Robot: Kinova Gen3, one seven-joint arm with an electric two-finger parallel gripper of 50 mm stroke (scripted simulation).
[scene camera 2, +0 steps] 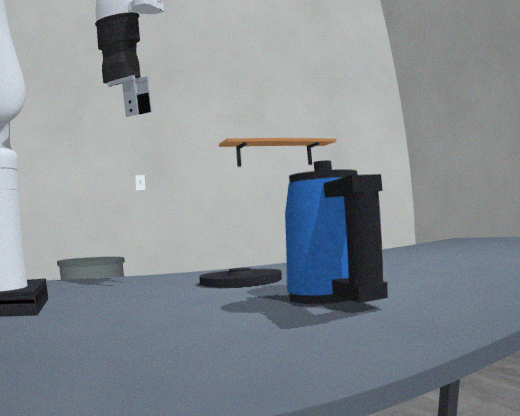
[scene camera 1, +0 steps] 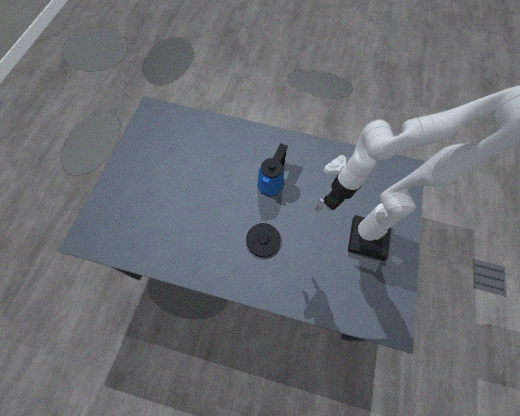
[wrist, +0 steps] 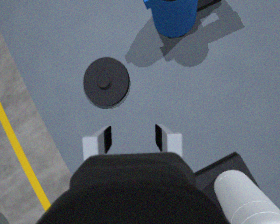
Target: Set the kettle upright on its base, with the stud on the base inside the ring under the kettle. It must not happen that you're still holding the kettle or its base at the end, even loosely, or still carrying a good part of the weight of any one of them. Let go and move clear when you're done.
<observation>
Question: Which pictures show the round black base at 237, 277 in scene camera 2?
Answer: Scene camera 2, scene camera 1 and the wrist view: all of them.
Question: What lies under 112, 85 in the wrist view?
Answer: A round black base.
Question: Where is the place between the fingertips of my gripper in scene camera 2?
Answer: At 139, 114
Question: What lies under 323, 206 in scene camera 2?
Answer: A blue kettle.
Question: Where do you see a blue kettle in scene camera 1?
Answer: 270, 178
</observation>
